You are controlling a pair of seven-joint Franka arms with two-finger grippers.
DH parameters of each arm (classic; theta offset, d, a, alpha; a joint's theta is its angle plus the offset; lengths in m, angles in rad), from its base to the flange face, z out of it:
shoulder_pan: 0 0.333 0 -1.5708
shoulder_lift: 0 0 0 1.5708
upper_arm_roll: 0 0.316 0.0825 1.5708
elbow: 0 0 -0.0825 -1.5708
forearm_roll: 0 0.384 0 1.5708
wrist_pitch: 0 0 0.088 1.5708
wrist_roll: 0 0.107 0 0
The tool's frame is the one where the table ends.
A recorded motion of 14 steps. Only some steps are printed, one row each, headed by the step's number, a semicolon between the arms.
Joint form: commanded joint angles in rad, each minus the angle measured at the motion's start. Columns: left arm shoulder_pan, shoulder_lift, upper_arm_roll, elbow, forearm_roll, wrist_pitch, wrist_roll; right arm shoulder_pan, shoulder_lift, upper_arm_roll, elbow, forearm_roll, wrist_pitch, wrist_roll.
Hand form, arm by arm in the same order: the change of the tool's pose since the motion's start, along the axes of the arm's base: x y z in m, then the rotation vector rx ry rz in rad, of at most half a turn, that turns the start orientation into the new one. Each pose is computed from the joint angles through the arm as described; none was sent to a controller.
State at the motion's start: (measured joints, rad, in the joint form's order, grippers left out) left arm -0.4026 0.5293 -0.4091 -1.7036 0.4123 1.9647 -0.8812; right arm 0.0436 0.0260 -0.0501 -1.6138 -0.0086 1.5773 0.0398
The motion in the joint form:
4: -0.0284 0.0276 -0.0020 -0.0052 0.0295 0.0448 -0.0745; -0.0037 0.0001 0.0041 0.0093 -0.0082 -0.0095 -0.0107
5: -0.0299 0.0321 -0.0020 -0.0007 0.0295 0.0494 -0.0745; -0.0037 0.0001 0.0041 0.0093 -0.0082 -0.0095 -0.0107
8: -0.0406 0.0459 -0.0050 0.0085 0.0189 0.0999 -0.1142; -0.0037 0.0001 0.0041 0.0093 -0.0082 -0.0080 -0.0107
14: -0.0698 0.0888 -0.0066 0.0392 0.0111 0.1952 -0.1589; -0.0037 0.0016 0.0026 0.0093 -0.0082 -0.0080 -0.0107
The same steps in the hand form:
4: -0.0119 -0.0170 -0.0158 -0.0101 -0.0316 0.0175; -0.0005 -0.0007 0.0036 -0.0074 0.0005 0.0115
5: -0.0113 -0.0188 -0.0164 -0.0153 -0.0328 0.0164; -0.0005 -0.0007 0.0036 -0.0074 0.0005 0.0115
8: -0.0136 -0.0318 -0.0175 -0.0664 -0.0521 0.0443; -0.0004 -0.0007 0.0037 -0.0074 -0.0010 0.0115
14: -0.0182 -0.0593 -0.0242 -0.1585 -0.0795 0.0604; 0.0000 -0.0015 0.0028 -0.0075 0.0005 0.0100

